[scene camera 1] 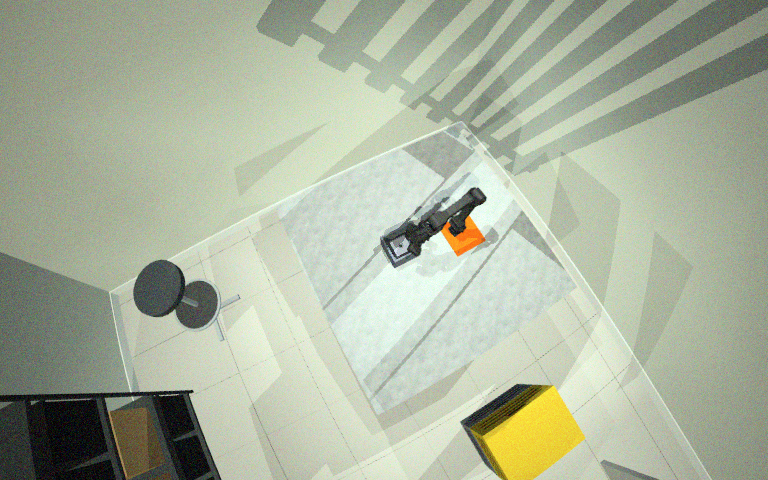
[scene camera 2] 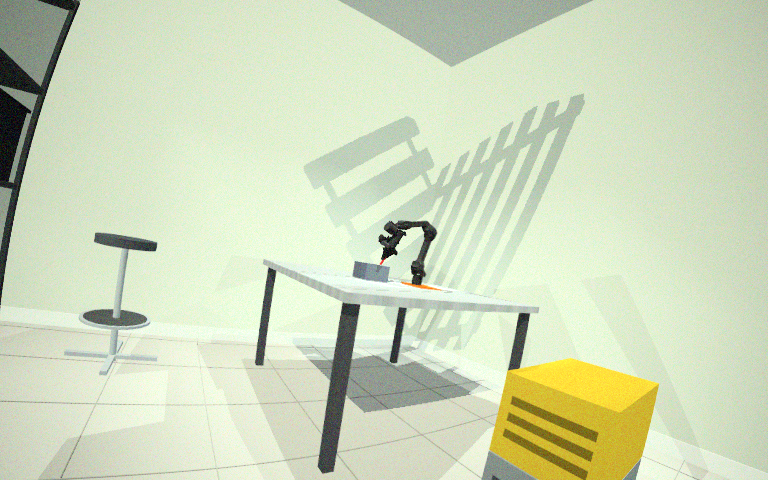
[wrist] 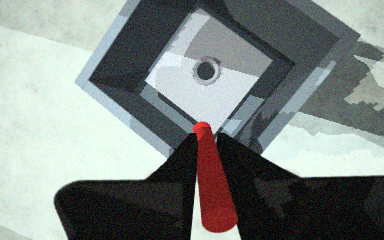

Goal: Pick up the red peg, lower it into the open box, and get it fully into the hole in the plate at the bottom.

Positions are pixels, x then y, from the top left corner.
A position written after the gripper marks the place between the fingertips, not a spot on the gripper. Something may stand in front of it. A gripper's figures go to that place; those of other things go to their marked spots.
Scene:
The gripper (wrist: pixel 206 139): 12 cm from the lens. A red peg (wrist: pixel 216 205): 8 cm from the lens.

